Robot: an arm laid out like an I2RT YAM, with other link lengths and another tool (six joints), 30 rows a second.
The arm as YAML. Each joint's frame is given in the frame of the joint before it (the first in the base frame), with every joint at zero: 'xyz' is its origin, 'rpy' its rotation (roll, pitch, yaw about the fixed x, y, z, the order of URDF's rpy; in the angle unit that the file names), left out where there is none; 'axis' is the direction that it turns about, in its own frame. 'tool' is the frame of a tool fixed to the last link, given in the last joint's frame.
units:
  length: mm
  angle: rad
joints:
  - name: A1
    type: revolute
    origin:
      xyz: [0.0, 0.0, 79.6]
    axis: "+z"
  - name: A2
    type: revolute
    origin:
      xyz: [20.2, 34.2, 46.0]
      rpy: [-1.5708, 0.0, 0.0]
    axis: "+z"
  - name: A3
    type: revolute
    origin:
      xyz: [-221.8, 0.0, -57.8]
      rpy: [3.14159, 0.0, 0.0]
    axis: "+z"
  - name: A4
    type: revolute
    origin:
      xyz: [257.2, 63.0, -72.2]
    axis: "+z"
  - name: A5
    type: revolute
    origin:
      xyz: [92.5, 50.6, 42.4]
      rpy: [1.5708, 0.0, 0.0]
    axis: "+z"
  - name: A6
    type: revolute
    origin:
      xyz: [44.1, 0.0, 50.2]
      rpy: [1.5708, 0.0, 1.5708]
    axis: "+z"
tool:
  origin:
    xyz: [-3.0, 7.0, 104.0]
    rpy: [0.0, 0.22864, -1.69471]
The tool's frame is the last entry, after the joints.
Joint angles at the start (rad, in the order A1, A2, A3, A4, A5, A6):
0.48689 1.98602 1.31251 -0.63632 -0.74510 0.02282
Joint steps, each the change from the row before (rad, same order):
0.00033 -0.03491 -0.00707 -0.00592 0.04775 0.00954
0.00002 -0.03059 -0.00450 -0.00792 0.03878 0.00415
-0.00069 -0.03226 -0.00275 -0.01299 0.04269 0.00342
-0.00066 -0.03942 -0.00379 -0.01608 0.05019 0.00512
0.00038 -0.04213 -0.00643 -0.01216 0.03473 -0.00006
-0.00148 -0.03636 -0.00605 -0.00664 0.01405 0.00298
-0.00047 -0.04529 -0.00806 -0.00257 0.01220 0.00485
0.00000 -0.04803 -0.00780 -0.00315 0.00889 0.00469
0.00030 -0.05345 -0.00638 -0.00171 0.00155 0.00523
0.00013 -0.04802 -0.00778 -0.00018 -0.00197 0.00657
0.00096 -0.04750 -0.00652 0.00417 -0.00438 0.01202
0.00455 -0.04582 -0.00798 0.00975 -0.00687 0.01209
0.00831 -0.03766 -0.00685 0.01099 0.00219 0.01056
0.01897 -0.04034 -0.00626 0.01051 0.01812 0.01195
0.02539 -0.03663 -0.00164 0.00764 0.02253 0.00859
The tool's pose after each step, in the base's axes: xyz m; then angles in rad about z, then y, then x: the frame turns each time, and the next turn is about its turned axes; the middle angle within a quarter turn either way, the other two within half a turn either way. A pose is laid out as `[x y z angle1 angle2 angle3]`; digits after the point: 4 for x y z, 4 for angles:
[0.3018 0.2774 0.0294 0.3983 -0.5149 -2.3989]
[0.3047 0.2740 0.0357 0.4041 -0.5336 -2.4391]
[0.3077 0.2696 0.0426 0.4111 -0.5511 -2.4841]
[0.3108 0.2641 0.0513 0.4184 -0.5711 -2.5370]
[0.3123 0.2602 0.0617 0.4275 -0.5967 -2.5743]
[0.3131 0.2579 0.0719 0.4261 -0.6195 -2.5875]
[0.3138 0.2563 0.0853 0.4226 -0.6523 -2.5970]
[0.3136 0.2550 0.0998 0.4183 -0.6875 -2.6022]
[0.3129 0.2545 0.1173 0.4106 -0.7302 -2.5972]
[0.3111 0.2540 0.1326 0.3997 -0.7667 -2.5870]
[0.3093 0.2542 0.1486 0.3810 -0.8050 -2.5686]
[0.3064 0.2558 0.1642 0.3630 -0.8451 -2.5443]
[0.3037 0.2577 0.1768 0.3523 -0.8809 -2.5307]
[0.2993 0.2612 0.1897 0.3529 -0.9205 -2.5323]
[0.2937 0.2660 0.2025 0.3638 -0.9606 -2.5402]

